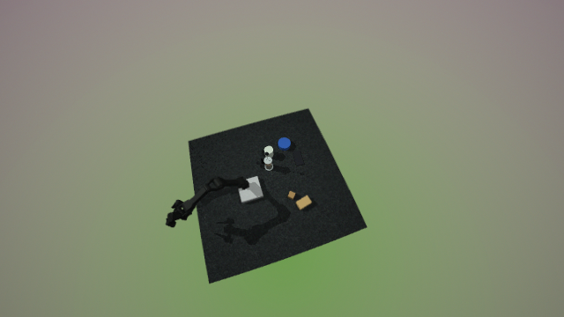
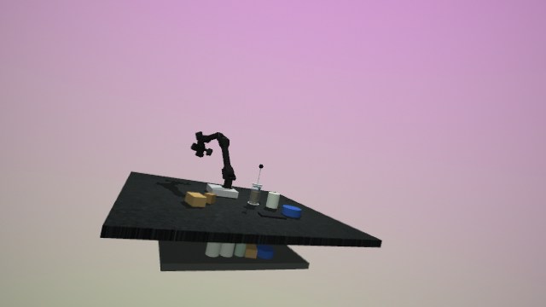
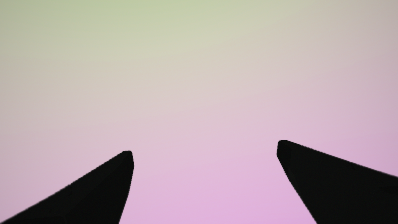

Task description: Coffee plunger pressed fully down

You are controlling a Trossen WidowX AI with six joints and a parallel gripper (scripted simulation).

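The coffee press lies 83 cm ahead of my gripper tip, 11 cm to the left of it and 11 cm below it. Also, from my gripper tip: flat dark slab: 112 cm ahead, 24 cm below, 5 cm to the left; shelf: 83 cm ahead, 56 cm below, 3 cm to the left.
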